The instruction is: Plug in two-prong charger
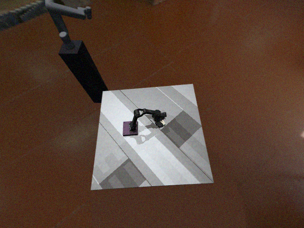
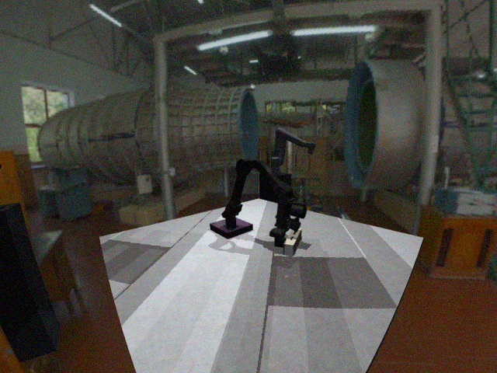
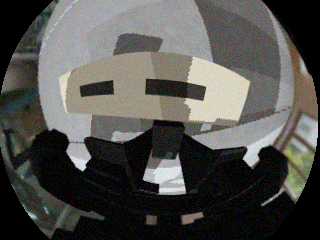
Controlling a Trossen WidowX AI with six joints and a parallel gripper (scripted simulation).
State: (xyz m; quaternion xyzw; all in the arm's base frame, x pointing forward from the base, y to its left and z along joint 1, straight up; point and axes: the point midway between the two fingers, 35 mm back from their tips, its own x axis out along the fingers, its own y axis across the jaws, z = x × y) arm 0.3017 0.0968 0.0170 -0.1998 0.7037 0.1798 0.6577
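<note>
The two-prong charger lies 1 cm ahead of my gripper tip, 1 cm to the left of it and 1 cm above it.
</note>
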